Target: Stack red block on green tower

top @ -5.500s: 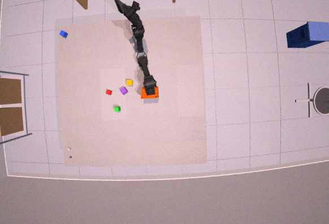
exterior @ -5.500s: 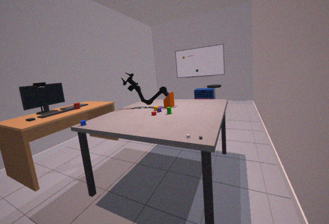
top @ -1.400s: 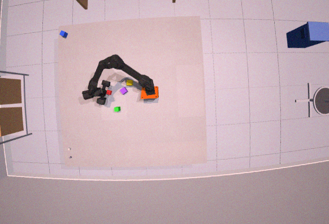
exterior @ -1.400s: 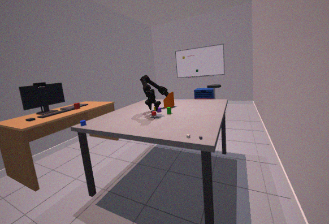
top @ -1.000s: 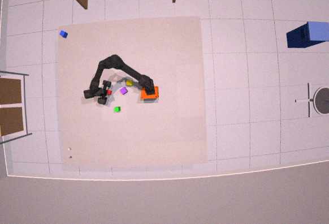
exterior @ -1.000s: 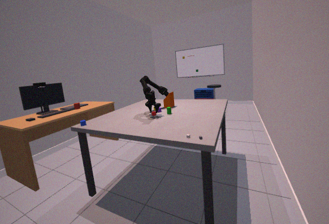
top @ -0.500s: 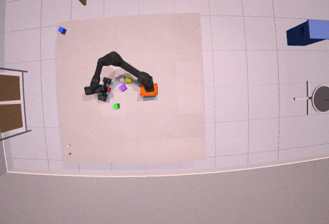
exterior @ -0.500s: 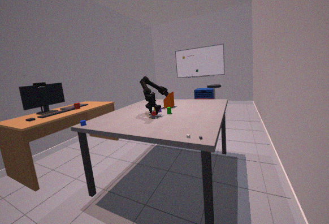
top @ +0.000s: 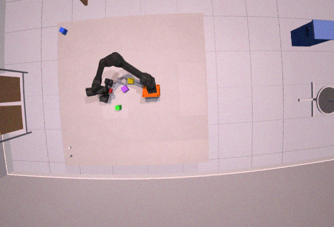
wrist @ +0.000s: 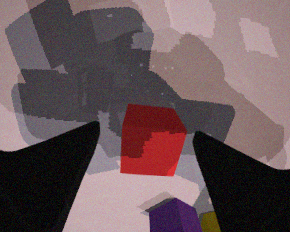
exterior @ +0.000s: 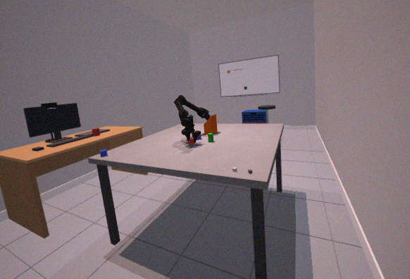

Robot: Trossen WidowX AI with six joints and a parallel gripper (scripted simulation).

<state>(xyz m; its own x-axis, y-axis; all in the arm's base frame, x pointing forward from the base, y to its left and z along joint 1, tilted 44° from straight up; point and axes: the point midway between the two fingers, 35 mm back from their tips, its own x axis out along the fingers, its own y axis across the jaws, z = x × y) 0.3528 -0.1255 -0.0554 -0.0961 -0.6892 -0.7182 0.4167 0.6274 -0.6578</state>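
My gripper tip is now 130 mm past the purple block, 10 mm to the right of it and 10 mm below it. From my gripper tip the other things lie so: blue block (590 mm to the right, 350 mm ahead, 10 mm above); red block (10 mm above); yellow block (190 mm behind, 50 mm to the right, 10 mm above).
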